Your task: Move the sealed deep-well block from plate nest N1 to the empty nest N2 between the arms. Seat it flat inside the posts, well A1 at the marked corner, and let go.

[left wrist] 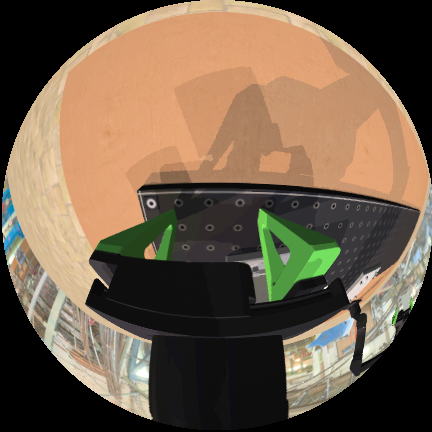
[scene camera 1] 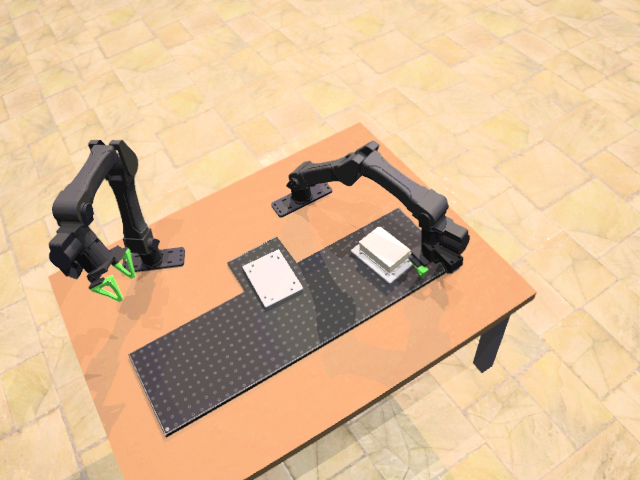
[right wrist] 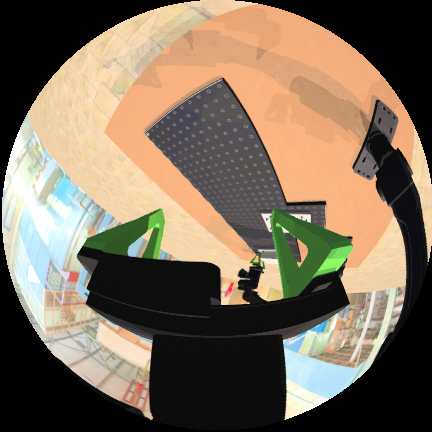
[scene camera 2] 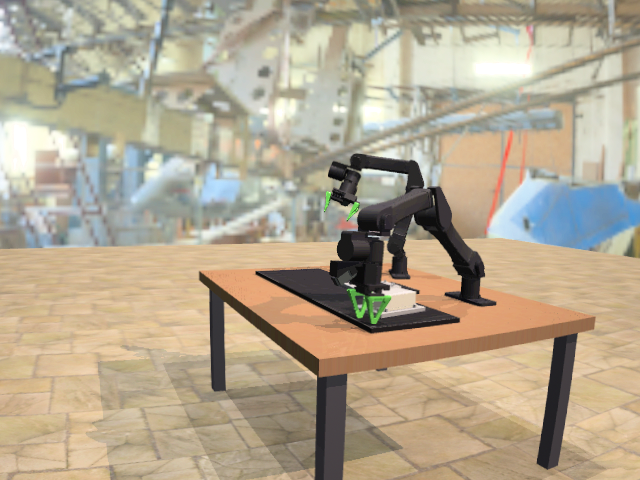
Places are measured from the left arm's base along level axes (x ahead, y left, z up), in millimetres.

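Where they show: left gripper, fingertip midpoint: (left wrist: 216, 214) (scene camera 1: 431, 270) (right wrist: 259, 255) (scene camera 2: 366, 320); right gripper, fingertip midpoint: (scene camera 1: 127, 289) (right wrist: 217, 214) (scene camera 2: 335, 216); left arm's base, link origin: (scene camera 1: 302, 198) (scene camera 2: 469, 300); right arm's base, link origin: (left wrist: 352, 303) (scene camera 1: 153, 261) (right wrist: 376, 142) (scene camera 2: 399, 275).
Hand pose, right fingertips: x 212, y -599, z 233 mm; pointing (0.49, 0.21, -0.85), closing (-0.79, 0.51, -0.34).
Note:
Things, the pixels of their top centre, and the offset from my right fingertips. Level surfaces: height alone.
- pale sealed block, top centre: (scene camera 2: 390, 291) (scene camera 1: 384, 245) (right wrist: 273, 261) dy +683, dx +142, dz -167 mm
- White nest N2, top centre: (scene camera 1: 271, 275) (left wrist: 358, 292) (scene camera 2: 372, 281) (right wrist: 286, 226) dy +368, dx +28, dz -199 mm
- dark perforated board, surface height: dz -220 mm
- orange table, surface height: dz -233 mm
The pale sealed block (scene camera 1: 385, 246) (scene camera 2: 402, 295) lies on plate nest N1 (scene camera 1: 391, 278) (scene camera 2: 409, 311), at the right of the dark board in scene camera 1. White nest N2 (scene camera 1: 272, 279) (right wrist: 304, 220) is empty, near the board's middle. My left gripper (scene camera 1: 422, 271) (scene camera 2: 366, 318) (left wrist: 216, 214) is open and empty, pointing down low over the board beside the block's near side; its fingers are apart from the block. My right gripper (scene camera 1: 127, 288) (scene camera 2: 336, 215) (right wrist: 217, 214) is open and empty, high above the table's left part. The A1 marking is too small to make out.
The dark perforated board (scene camera 1: 217, 351) (scene camera 2: 299, 284) (right wrist: 215, 130) lies on the orange table (scene camera 1: 310, 413) (scene camera 2: 465, 338). The left arm's base (scene camera 1: 301, 198) is behind the board, and the right arm's base (scene camera 1: 170, 258) is at the left. The left forearm passes close beside the block.

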